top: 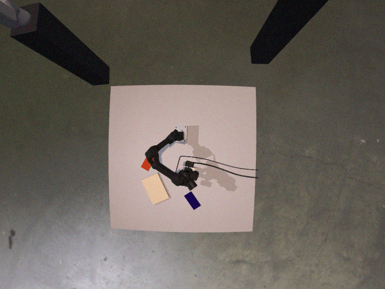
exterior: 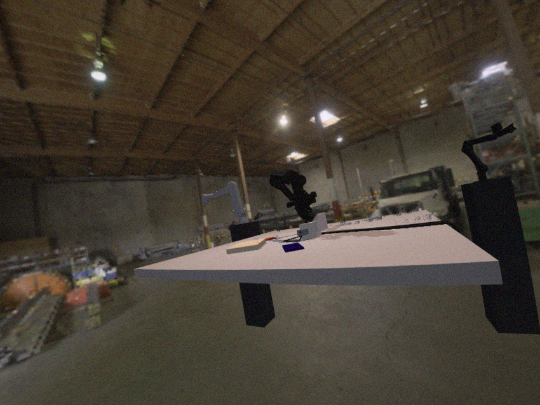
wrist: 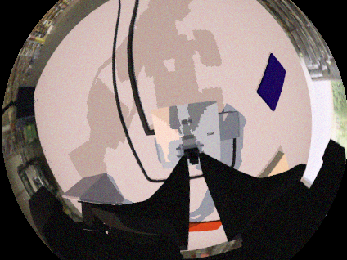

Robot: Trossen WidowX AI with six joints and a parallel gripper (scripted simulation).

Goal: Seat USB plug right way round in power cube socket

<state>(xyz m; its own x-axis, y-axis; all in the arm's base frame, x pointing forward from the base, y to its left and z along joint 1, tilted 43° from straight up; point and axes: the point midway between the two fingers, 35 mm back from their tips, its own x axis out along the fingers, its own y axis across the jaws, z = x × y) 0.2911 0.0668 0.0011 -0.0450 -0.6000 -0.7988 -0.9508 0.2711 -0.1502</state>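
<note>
Right now the dark USB plug is 10 mm below my gripper tip. Also, from my gripper tip: orange block: 80 mm behind, 340 mm to the right, 100 mm below; then beige block: 150 mm ahead, 290 mm to the right, 90 mm below; then dark blue block: 270 mm ahead, 20 mm to the left, 100 mm below.
</note>
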